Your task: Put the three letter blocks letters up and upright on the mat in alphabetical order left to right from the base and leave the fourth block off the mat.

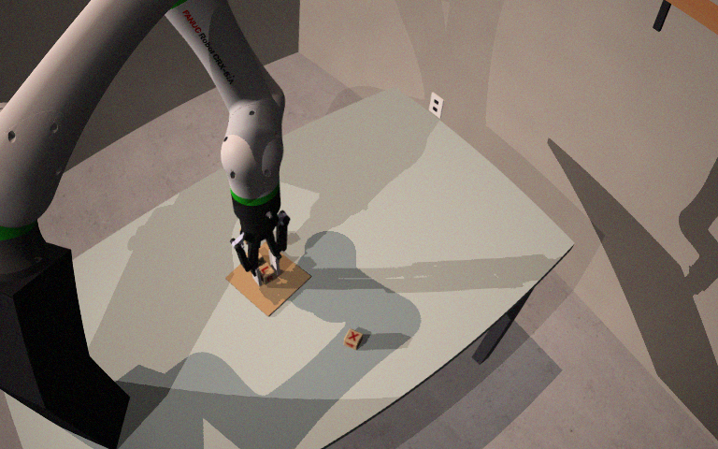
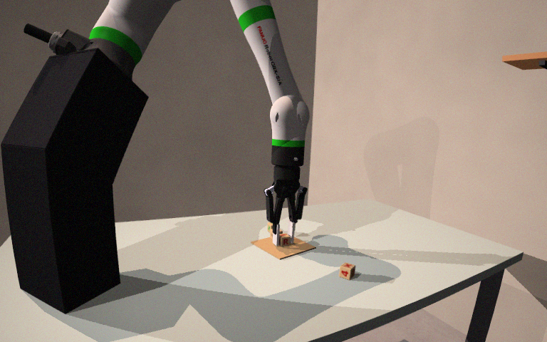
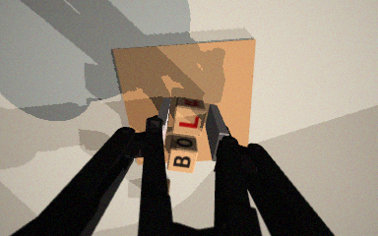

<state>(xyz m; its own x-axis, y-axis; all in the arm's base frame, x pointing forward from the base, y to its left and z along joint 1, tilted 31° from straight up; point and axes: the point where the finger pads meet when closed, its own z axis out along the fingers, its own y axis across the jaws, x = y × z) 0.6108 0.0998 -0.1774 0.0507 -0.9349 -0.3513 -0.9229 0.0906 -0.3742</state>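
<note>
Now: the tan mat 40 mm below my hand.
</note>
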